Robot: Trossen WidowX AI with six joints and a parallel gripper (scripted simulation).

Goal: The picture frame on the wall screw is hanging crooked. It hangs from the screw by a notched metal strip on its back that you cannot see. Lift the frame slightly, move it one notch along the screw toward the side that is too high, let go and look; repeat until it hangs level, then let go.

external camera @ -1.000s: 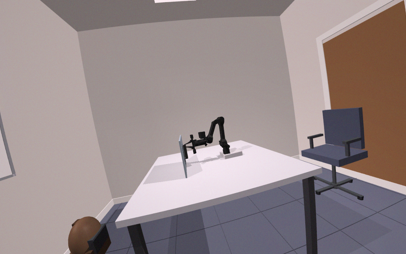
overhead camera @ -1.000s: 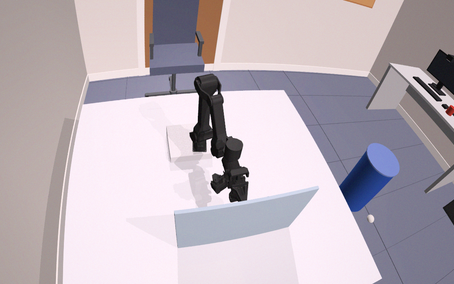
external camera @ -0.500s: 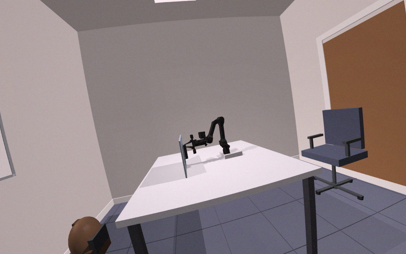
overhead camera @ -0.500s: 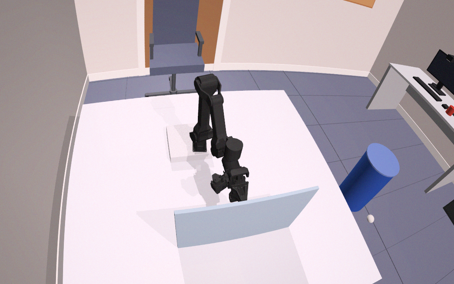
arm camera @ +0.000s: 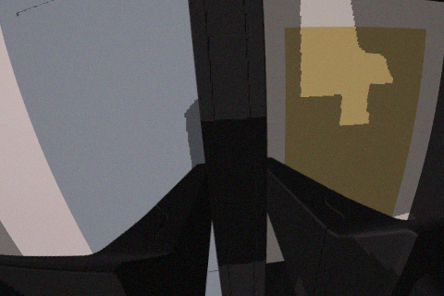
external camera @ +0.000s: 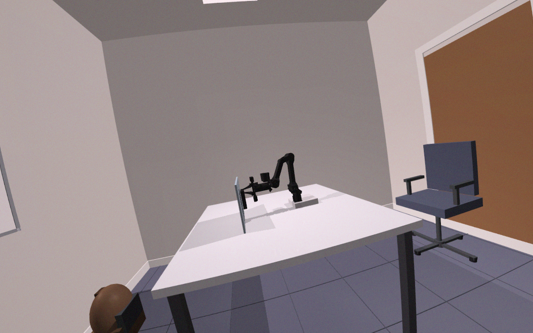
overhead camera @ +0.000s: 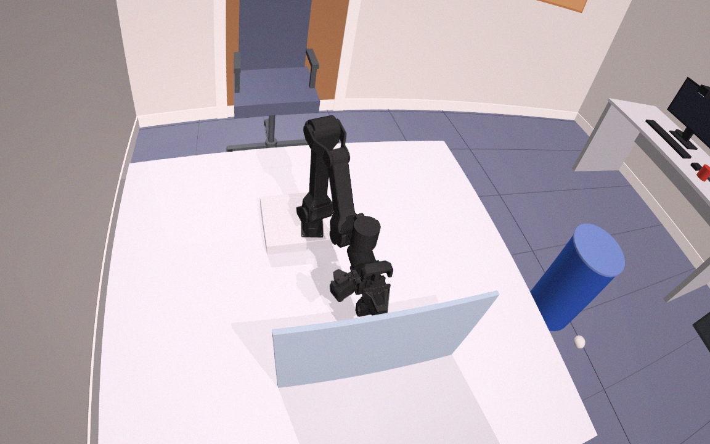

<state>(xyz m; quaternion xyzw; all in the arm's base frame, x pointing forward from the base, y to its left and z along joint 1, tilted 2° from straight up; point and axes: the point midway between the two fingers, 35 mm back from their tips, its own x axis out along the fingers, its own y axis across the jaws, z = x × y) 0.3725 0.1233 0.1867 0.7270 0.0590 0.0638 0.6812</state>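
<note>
My gripper tip is now 10 mm short of the picture frame, 10 mm to the right of it and 50 mm above it. Round my gripper tip: wall panel (20 mm ahead, 70 mm below).
</note>
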